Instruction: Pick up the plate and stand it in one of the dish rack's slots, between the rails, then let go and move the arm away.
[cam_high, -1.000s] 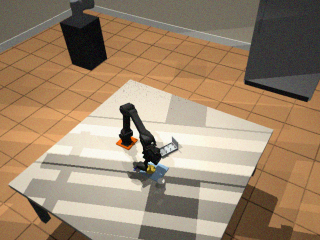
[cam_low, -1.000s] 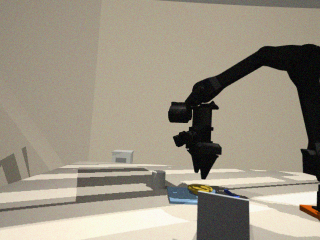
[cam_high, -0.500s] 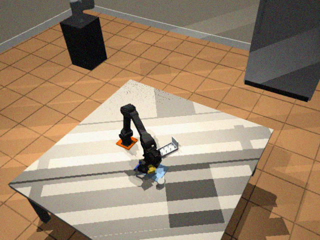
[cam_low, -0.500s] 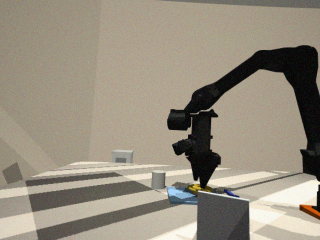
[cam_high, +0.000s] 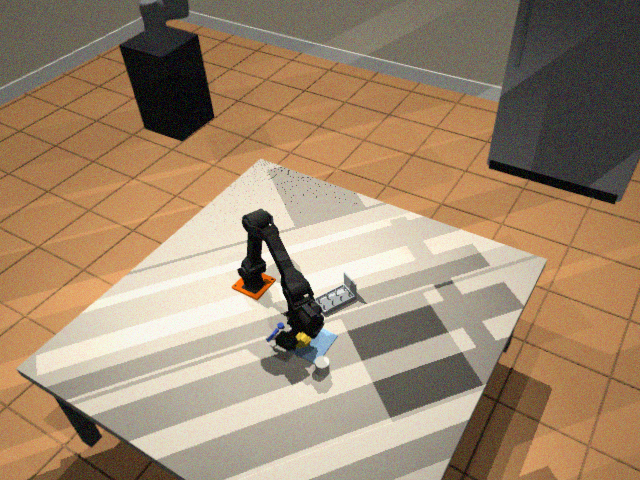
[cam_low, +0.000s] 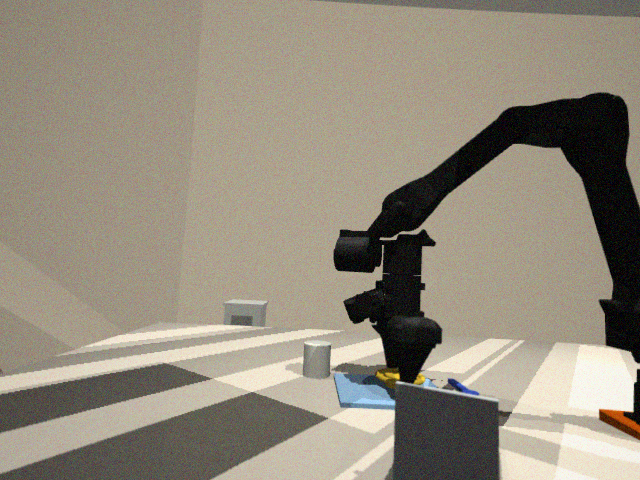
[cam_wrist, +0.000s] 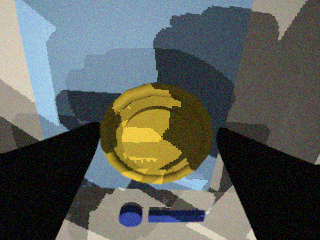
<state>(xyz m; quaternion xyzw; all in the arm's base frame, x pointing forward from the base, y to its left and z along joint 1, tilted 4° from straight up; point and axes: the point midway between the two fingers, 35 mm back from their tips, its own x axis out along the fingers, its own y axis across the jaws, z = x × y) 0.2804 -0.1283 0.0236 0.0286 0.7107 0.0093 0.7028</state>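
My gripper tip is now 1 cm below the plate. From my gripper tip the other things lie so: blue spoon 10 cm behind, 1 cm below; then light blue cloth 2 cm to the left, 2 cm ahead, 1 cm below; then white cup 12 cm ahead, 6 cm to the right, 1 cm above.
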